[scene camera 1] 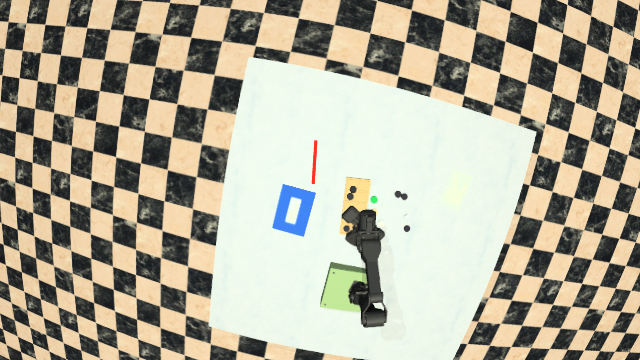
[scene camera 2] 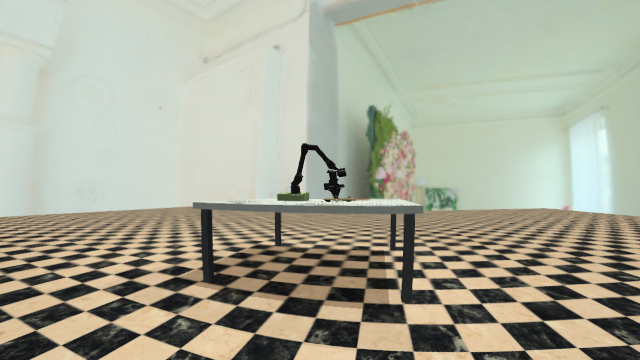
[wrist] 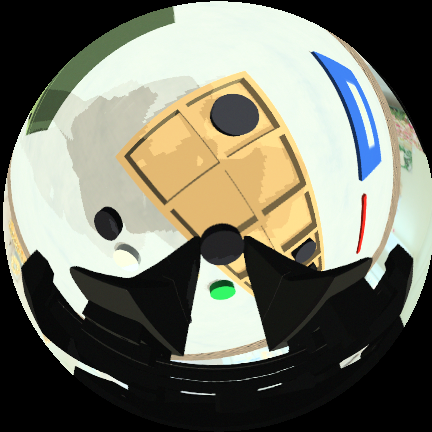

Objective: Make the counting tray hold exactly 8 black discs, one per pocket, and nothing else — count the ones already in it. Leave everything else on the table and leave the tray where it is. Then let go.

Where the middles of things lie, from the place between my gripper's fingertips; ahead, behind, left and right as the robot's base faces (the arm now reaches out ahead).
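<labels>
The hand of mine is 10 mm above the tan counting tray (scene camera 1: 360, 201), and it's 20 mm short of the tray and 40 mm to the right of it.
</labels>
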